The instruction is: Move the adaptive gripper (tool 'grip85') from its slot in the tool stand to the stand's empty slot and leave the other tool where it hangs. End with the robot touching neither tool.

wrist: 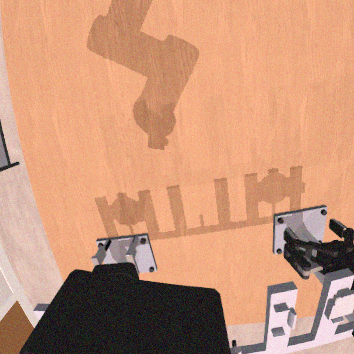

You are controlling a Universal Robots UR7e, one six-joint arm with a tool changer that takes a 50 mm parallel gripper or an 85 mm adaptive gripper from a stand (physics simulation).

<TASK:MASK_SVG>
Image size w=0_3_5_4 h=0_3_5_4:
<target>parallel gripper tool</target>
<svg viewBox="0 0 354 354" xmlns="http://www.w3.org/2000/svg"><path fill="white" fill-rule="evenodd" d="M138 235L133 237L125 253L127 262L101 264L106 255L105 251L111 243L110 239L106 239L104 244L99 246L95 255L92 255L90 258L94 266L92 271L139 279L139 270L134 258L136 254L135 248L139 239Z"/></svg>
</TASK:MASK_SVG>
